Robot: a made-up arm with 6 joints.
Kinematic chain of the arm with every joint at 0, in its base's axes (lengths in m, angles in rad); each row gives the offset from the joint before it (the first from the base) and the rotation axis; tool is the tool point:
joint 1: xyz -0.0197 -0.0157 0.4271 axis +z
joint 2: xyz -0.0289 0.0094 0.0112 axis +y
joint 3: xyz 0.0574 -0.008 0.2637 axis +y
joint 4: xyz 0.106 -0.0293 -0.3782 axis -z
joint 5: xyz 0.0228 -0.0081 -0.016 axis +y
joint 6: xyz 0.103 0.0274 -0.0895 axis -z
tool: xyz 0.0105 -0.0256 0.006
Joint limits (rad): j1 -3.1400..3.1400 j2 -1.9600..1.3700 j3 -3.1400..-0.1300 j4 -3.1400..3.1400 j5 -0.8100..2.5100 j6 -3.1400..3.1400
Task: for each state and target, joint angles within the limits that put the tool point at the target. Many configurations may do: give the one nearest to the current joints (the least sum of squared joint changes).
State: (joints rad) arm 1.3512 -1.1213 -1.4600 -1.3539 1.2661 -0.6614
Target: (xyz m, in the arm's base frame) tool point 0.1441 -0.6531 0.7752
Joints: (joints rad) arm 1.6831 -1.9600 -1.7625 -1.3566 1.6123 -0.6071
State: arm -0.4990 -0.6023 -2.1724 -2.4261 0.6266 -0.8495
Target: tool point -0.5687 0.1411 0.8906
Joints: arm -0.1889 -1.5888 -2.1941 -2.5069 0.0561 -0.8542
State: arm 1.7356 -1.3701 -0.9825 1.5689 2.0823 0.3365
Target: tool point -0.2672 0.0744 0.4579
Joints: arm 2.5216 -0.6888 -0.1886 1.4902 2.0288 0.2484
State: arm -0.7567 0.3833 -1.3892 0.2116 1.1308 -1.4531
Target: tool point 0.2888 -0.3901 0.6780
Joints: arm -0.8960 -0.2843 -1.1161 0.1649 1.4892 -1.4670
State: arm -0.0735 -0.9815 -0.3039 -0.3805 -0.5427 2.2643
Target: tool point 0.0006 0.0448 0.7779
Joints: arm 0.0580 -1.6959 -0.1552 -0.4751 -0.8100 2.2769
